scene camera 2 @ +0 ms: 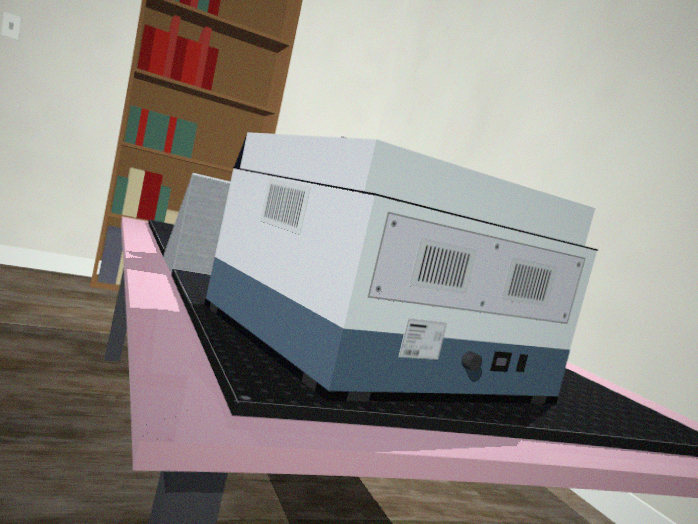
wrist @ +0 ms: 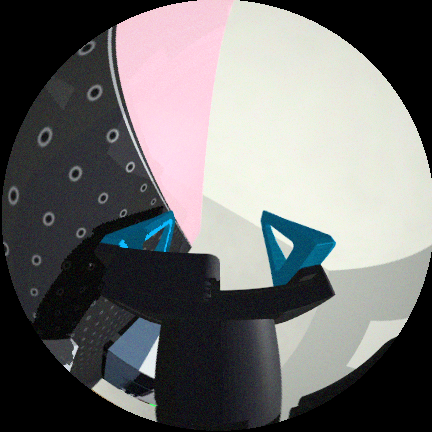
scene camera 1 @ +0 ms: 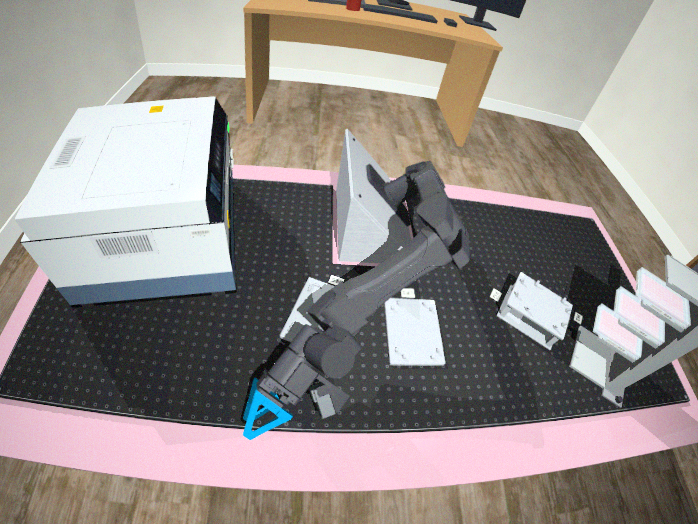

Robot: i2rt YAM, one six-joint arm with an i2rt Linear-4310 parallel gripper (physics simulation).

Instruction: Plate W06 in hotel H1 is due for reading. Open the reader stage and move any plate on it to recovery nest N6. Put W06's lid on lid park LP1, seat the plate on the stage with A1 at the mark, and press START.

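Places are measured from the arm's base along level axes (x ahead, y left, z up), in millimetres.
Pixels of known places: gripper, between the fingertips: (wrist: 217, 214) (scene camera 1: 246, 428); arm's base, origin of its link: (scene camera 1: 387, 196).
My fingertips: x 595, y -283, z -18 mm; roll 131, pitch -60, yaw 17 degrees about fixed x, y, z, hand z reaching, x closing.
Note:
Ahead of a thing's pixels: the offset from my fingertips to its top centre. "*": to the spot under its first point.
My gripper (scene camera 1: 262, 415) (wrist: 217, 214) is open, its blue fingers apart with nothing between them. It hangs near the front edge of the black board, left of centre, well away from the hotel. The white and blue reader {459 mm back, 296 mm right, 221 mm up} (scene camera 1: 124, 163) (scene camera 2: 293, 242) (wrist: 131, 350) stands at the left. Its dark front is seen edge-on in scene camera 1; the stage and START do not show. Hotel H1 {* 84 mm back, 817 mm left, 115 mm up} (scene camera 1: 656, 358) stands at the far right, holding plates {180 mm back, 804 mm left, 71 mm up} (scene camera 1: 618, 332) {180 mm back, 804 mm left, 142 mm up} (scene camera 1: 639, 316) {180 mm back, 804 mm left, 213 mm up} (scene camera 1: 663, 298) with pinkish tops. Which one is W06 cannot be told.
A flat white platform {239 mm back, 329 mm left, 38 mm down} (scene camera 1: 415, 332) lies mid-board; another {265 mm back, 123 mm left, 40 mm down} (scene camera 1: 296, 318) is partly under the arm. A raised white stand (scene camera 1: 535, 304) is before the hotel. Their small labels are unreadable. A grey wedge-shaped mount (scene camera 1: 360, 225) (scene camera 2: 200, 225) stands behind. The pink table edge (scene camera 1: 338, 462) runs along the front.

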